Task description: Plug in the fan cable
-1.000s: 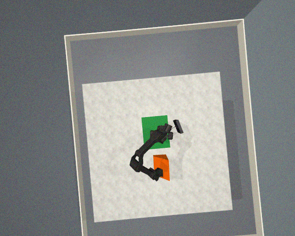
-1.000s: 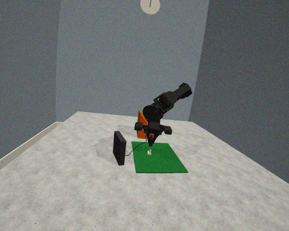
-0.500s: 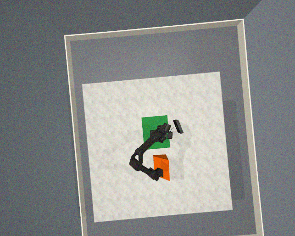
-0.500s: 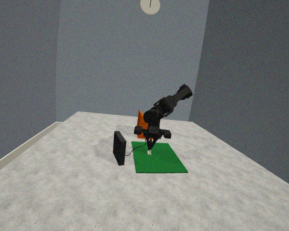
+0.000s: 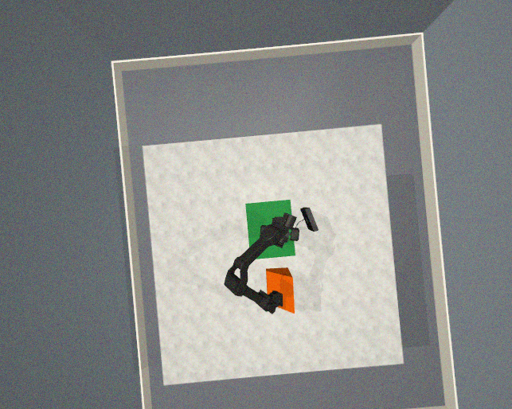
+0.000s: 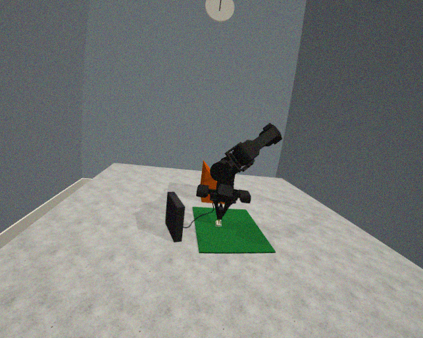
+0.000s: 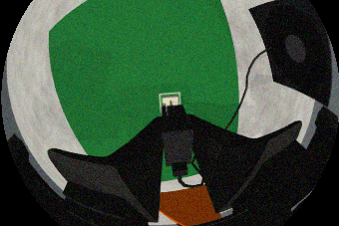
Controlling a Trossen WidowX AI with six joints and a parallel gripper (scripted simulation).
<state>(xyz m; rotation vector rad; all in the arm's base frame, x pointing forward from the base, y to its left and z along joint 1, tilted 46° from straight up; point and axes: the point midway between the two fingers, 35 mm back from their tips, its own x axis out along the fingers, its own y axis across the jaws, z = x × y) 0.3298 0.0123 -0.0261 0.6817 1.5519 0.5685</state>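
Right now the white four-pin header is 4 cm below my gripper tip and 1 cm behind it. From my gripper tip the other things lie so: green board (6 cm below, 4 cm to the left); then black plug (1 cm behind, 1 cm above); then black fan (15 cm to the right, 6 cm ahead, 2 cm above).
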